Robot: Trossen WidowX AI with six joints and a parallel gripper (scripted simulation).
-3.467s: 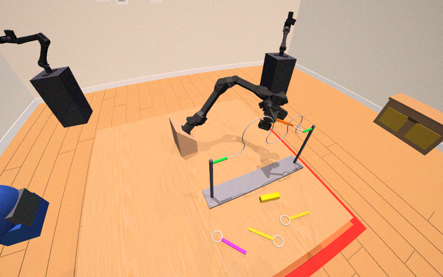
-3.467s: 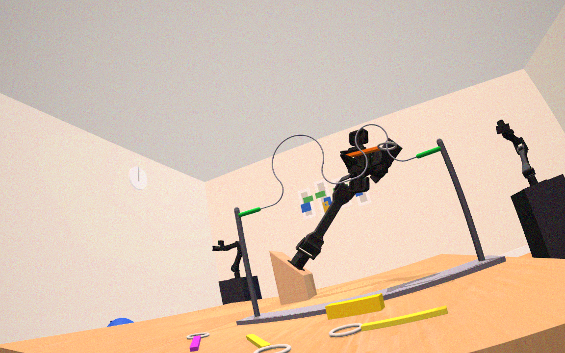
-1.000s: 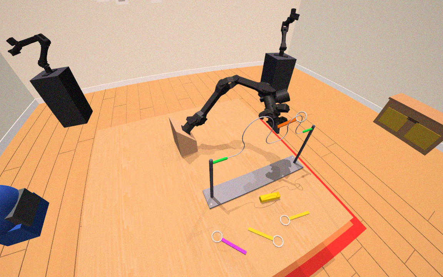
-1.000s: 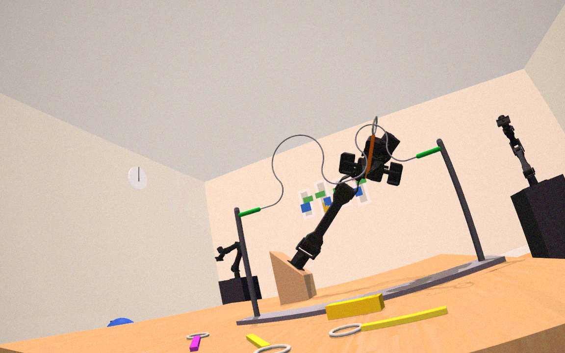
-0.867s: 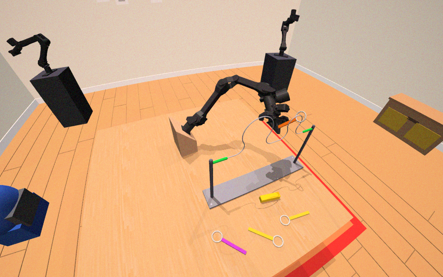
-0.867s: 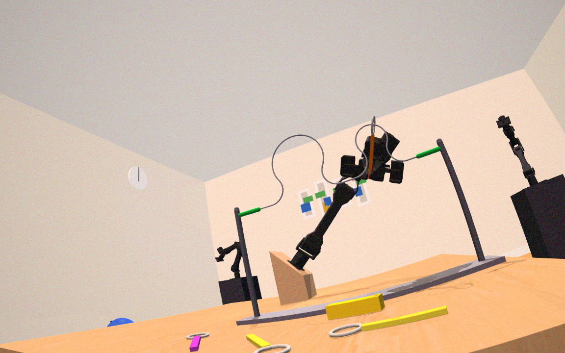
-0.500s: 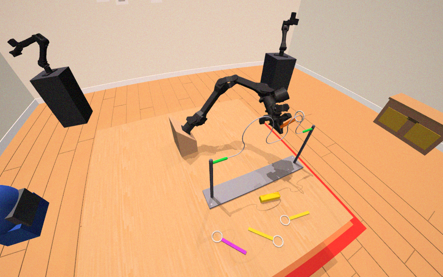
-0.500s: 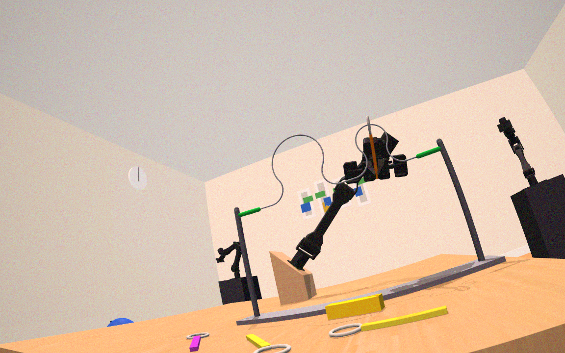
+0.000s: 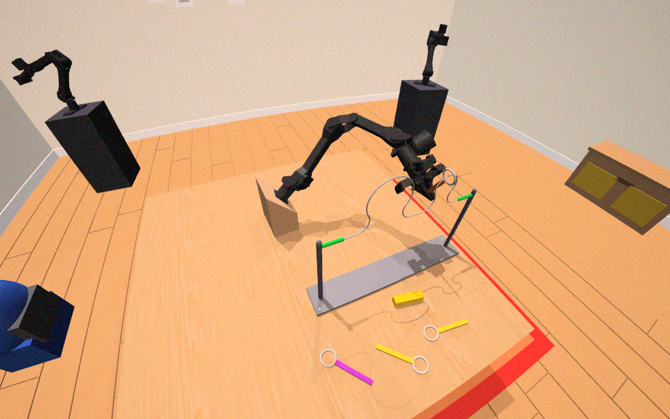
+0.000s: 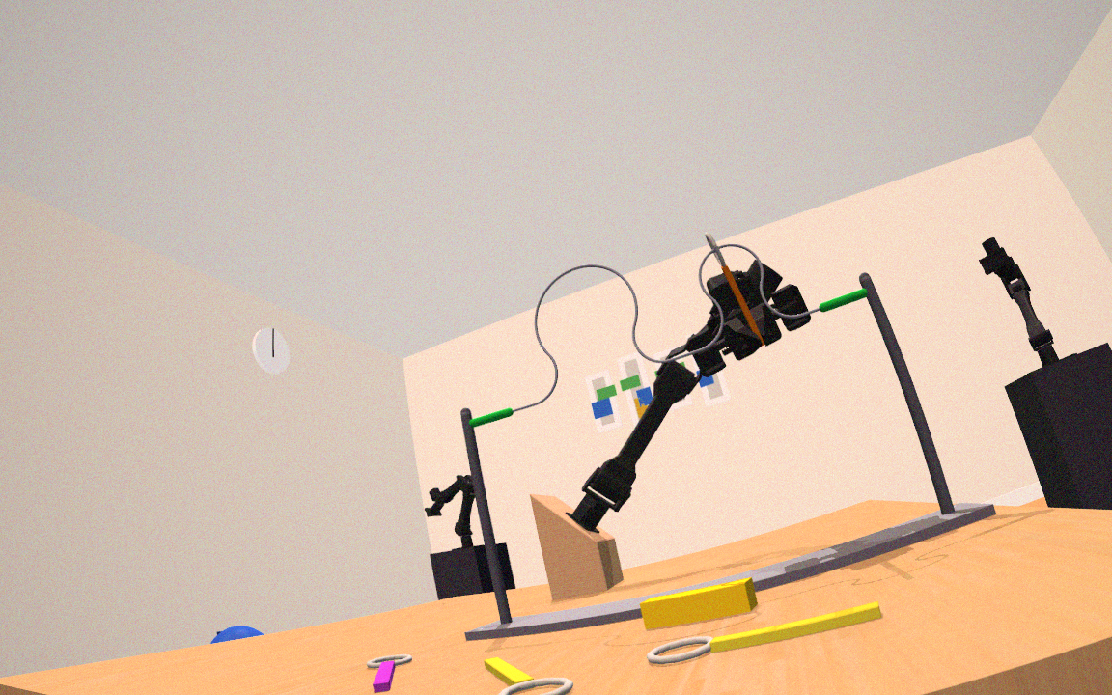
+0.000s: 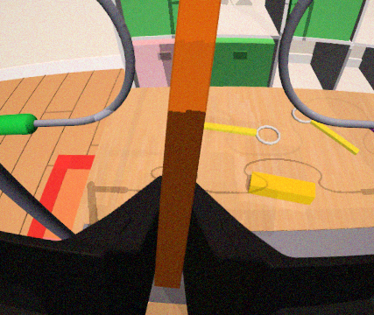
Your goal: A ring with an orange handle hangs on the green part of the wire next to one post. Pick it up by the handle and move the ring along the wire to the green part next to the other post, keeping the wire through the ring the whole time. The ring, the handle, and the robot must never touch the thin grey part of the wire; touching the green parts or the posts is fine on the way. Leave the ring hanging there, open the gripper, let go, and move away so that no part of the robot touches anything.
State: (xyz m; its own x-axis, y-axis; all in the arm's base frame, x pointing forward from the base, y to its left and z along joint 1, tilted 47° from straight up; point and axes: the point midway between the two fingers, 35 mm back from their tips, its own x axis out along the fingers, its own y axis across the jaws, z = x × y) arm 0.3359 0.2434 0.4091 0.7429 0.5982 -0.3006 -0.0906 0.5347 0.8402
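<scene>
My gripper tip is 20 mm short of the orange-handled ring, 10 mm to the left of it and 90 mm below it. Round my gripper tip: yellow block: 180 mm ahead, 120 mm to the right, 280 mm below; magenta-handled ring: 300 mm ahead, 420 mm to the right, 290 mm below; yellow-handled ring: 310 mm ahead, 60 mm to the right, 290 mm below.
</scene>
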